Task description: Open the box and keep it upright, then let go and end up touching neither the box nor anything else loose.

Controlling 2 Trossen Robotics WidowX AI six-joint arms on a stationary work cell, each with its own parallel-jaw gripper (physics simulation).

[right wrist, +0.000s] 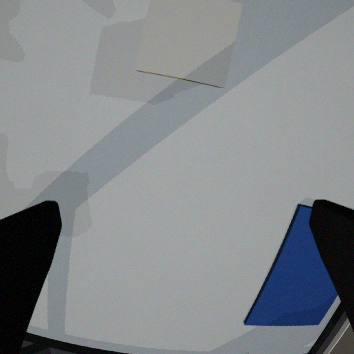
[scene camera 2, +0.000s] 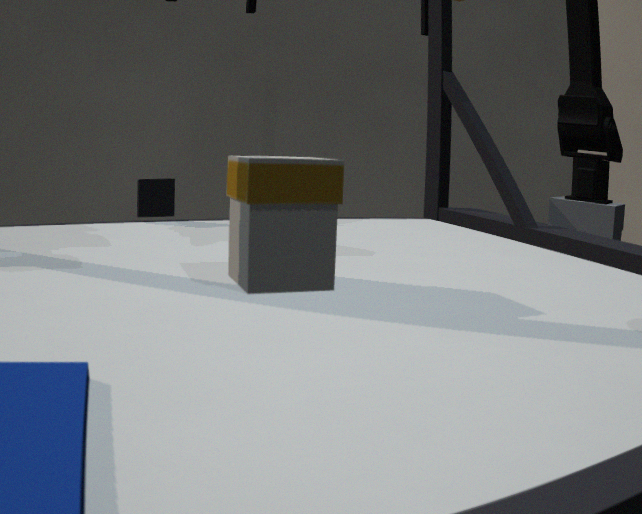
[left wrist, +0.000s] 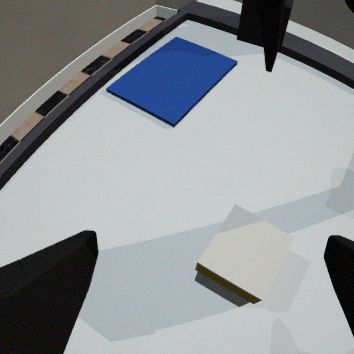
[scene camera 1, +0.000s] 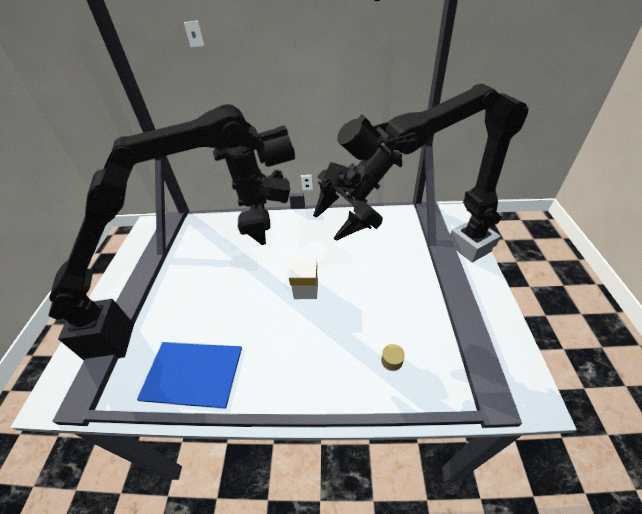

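Seen in the pictures: left gripper, between the fingertips: (left wrist: pixel 216 247) (scene camera 1: pixel 324 227); right gripper, between the fingertips: (right wrist: pixel 188 214) (left wrist: pixel 328 91) (scene camera 1: pixel 263 231); left arm's base, origin of its link: (scene camera 2: pixel 589 201) (scene camera 1: pixel 475 232); right arm's base, origin of its link: (scene camera 1: pixel 86 317).
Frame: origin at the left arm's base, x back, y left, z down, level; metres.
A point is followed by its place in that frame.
The box stands upright on the table with its lid on: a grey body (scene camera 1: pixel 304 291) {x -0.531, y -0.095, z 0.023 m} (scene camera 2: pixel 292 248) {x -0.532, y -0.096, z 0.027 m} under a lid (scene camera 1: pixel 303 270) {x -0.518, y -0.113, z -0.036 m} (scene camera 2: pixel 294 183) {x -0.534, y -0.094, z -0.019 m} (left wrist: pixel 247 255) {x -0.509, y -0.121, z -0.036 m} (right wrist: pixel 190 37) {x -0.518, y -0.122, z -0.036 m} with a pale top and mustard-yellow sides. My left gripper (scene camera 1: pixel 325 227) {x -0.471, y -0.072, z -0.187 m} (left wrist: pixel 216 247) {x -0.471, y -0.072, z -0.187 m} is open and empty, tilted downward above and behind the box, apart from it; the lid shows between and beyond its fingers in the left wrist view. My right gripper (scene camera 1: pixel 261 239) {x -0.585, y -0.160, z -0.167 m} (right wrist: pixel 188 214) {x -0.585, y -0.160, z -0.167 m} is open and empty, pointing down above the table, left of and behind the box in scene camera 1.
A blue square mat (scene camera 1: pixel 190 374) {x -0.866, y -0.037, z 0.050 m} (scene camera 2: pixel 42 433) {x -0.788, y 0.007, z 0.050 m} (left wrist: pixel 172 82) {x -0.833, y -0.039, z 0.050 m} (right wrist: pixel 292 285) {x -0.863, y -0.076, z 0.050 m} lies at the front left in scene camera 1. A short tan cylinder (scene camera 1: pixel 393 354) {x -0.444, y 0.173, z 0.023 m} stands at the front right. Dark frame rails (scene camera 1: pixel 284 417) {x -0.714, y 0.165, z 0.038 m} border the table, and a small dark block (scene camera 1: pixel 297 200) {x -0.365, y -0.470, z 0.017 m} (scene camera 2: pixel 155 197) {x -0.368, y -0.471, z 0.025 m} is at the back.
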